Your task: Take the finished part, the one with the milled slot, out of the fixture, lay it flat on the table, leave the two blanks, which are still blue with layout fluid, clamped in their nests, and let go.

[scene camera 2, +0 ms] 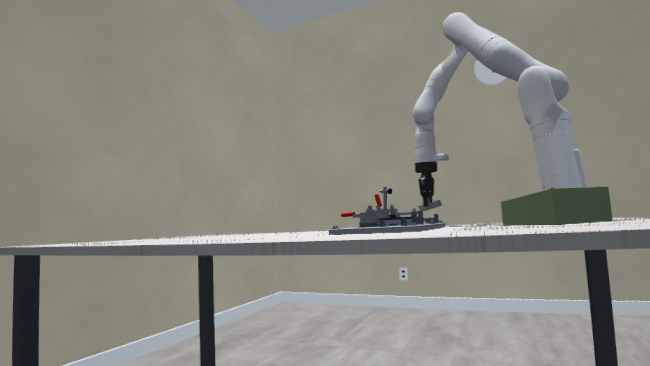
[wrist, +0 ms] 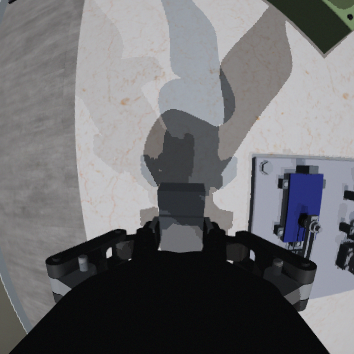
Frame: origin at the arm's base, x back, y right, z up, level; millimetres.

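Seen in the pictures: gripper, fingertip midpoint: point(scene camera 2: 428, 208) point(wrist: 181, 225); arm's base, origin of the base link: point(scene camera 2: 564, 192).
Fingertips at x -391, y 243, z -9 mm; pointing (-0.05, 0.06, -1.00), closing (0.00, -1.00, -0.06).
Observation:
Offsets run from my fingertips to a thing's top centre. "spot": to the spot under its first point.
My gripper point(scene camera 2: 426, 202) point(wrist: 181, 225) is shut on the finished part {dx +8, dy -1, dz +25 mm} point(scene camera 2: 436, 205) point(wrist: 181, 200), a grey block that is tilted in scene camera 2. The slot cannot be made out. The part is raised above the table and, in the wrist view, lies left of the fixture point(scene camera 2: 350, 231) point(wrist: 265, 210), over the table point(scene camera 2: 280, 245) point(wrist: 120, 200). One blue blank {dx +7, dy -156, dz -36 mm} point(wrist: 309, 195) sits in its nest under a clamp arm in the wrist view; the other blank does not show there. In scene camera 2 a thin blue strip shows among the clamps, too small to tell the blanks apart.
Red clamp handles {spot: dx -129, dy -384, dz -16 mm} point(scene camera 2: 348, 214) {spot: dx -81, dy -273, dz +23 mm} point(scene camera 2: 378, 200) and a post stand on the fixture. A green block point(scene camera 2: 555, 206) point(wrist: 310, 25) is under the arm's base, at the upper right in the wrist view. The table's edge runs down the wrist view's left side, with floor point(wrist: 40, 150) beyond.

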